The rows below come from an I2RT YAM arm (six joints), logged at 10 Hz.
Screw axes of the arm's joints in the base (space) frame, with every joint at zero. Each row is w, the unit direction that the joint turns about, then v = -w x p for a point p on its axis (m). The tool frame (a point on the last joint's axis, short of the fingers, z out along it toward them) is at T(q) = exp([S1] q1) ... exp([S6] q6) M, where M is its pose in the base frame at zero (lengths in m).
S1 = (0, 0, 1, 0.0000, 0.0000, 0.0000)
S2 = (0, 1, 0, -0.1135, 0.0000, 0.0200)
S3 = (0, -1, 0, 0.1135, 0.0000, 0.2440)
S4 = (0, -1, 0, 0.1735, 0.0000, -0.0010)
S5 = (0, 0, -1, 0.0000, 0.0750, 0.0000)
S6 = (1, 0, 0, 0.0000, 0.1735, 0.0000)
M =
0 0 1 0.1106
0 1 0 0.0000
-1 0 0 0.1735
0 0 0 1
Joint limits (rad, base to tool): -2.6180..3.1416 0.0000..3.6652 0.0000..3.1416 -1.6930..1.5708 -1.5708..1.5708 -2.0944..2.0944
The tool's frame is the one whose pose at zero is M.
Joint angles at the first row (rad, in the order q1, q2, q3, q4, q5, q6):
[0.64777 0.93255 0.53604 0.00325 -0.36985 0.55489]
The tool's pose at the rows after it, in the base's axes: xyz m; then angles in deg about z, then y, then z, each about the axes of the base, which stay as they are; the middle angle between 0 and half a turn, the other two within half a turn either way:
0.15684 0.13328 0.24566 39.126 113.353 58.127
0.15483 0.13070 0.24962 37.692 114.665 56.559
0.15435 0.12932 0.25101 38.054 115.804 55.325
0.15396 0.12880 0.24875 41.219 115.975 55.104
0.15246 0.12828 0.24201 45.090 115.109 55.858
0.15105 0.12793 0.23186 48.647 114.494 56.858
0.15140 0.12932 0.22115 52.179 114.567 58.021
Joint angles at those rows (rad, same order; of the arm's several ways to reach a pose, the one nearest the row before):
[0.64733 0.90751 0.54539 -0.07116 -0.33585 0.53158]
[0.64794 0.89084 0.56369 -0.12601 -0.30719 0.51165]
[0.64760 0.88654 0.57497 -0.15927 -0.28535 0.52185]
[0.64732 0.88455 0.56638 -0.15527 -0.28174 0.57792]
[0.64742 0.87760 0.53166 -0.11364 -0.29556 0.64380]
[0.64733 0.87670 0.48709 -0.06127 -0.31286 0.70113]
[0.64904 0.89589 0.45149 -0.01051 -0.32939 0.75378]

